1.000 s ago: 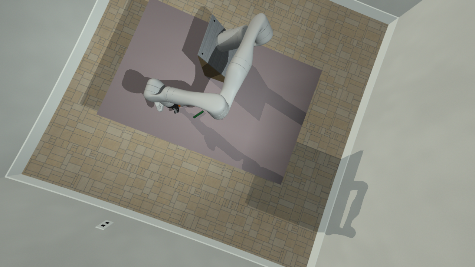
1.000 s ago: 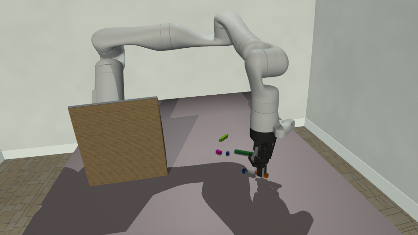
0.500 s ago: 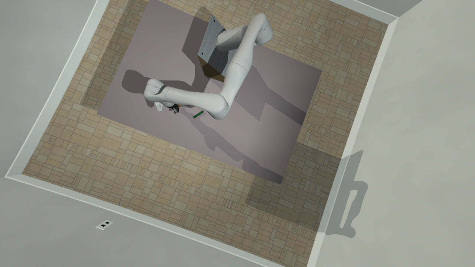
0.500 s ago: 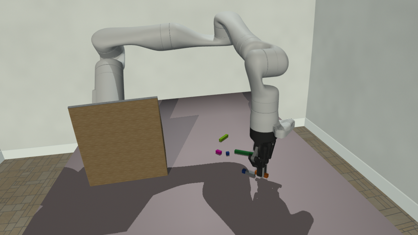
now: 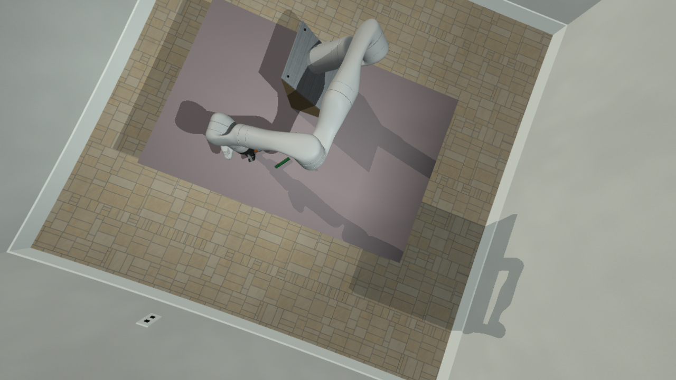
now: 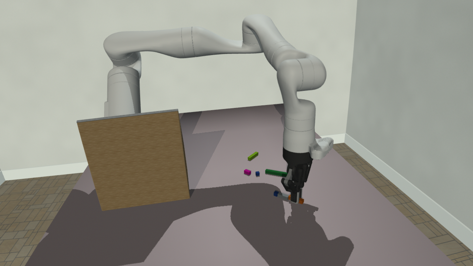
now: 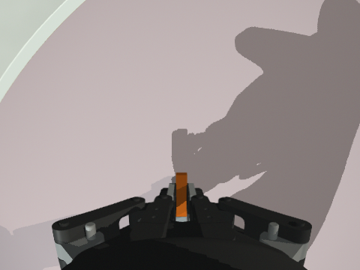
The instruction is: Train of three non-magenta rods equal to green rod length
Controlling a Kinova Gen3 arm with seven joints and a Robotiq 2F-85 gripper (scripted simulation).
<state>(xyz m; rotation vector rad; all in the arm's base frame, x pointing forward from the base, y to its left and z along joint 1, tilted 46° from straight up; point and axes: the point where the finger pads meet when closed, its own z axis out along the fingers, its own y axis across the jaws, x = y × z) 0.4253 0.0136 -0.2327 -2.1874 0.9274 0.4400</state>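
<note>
My gripper is now 1 cm above the orange rod. From my hand the other things lie so: magenta rod: 9 cm behind, 18 cm to the left, 2 cm below; then grey rod: 3 cm behind, 3 cm to the left, 2 cm below; then green rod: 15 cm to the left, 2 cm below.
</note>
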